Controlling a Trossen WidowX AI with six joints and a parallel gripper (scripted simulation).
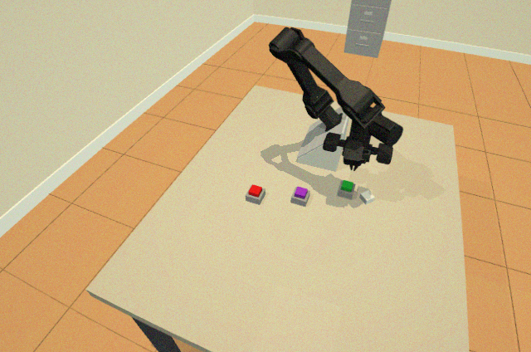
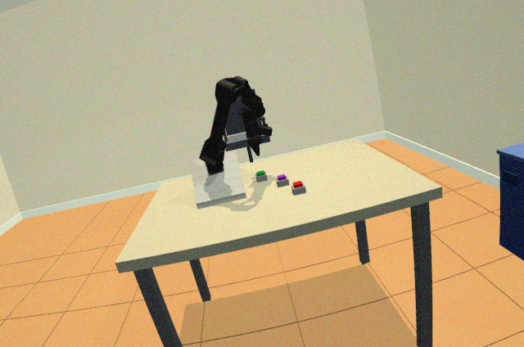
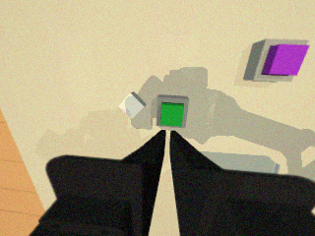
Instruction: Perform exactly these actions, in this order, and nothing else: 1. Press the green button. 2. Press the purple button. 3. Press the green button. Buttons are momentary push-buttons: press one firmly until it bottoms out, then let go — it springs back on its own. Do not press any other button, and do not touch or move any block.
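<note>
My gripper tip is now 80 mm above the green button and 10 mm past it. The rest, counted from my gripper tip: red button (280 mm to the right, 90 mm ahead, 80 mm below); purple button (140 mm to the right, 80 mm below, 60 mm ahead); small white block (100 mm below, 60 mm to the left).
</note>
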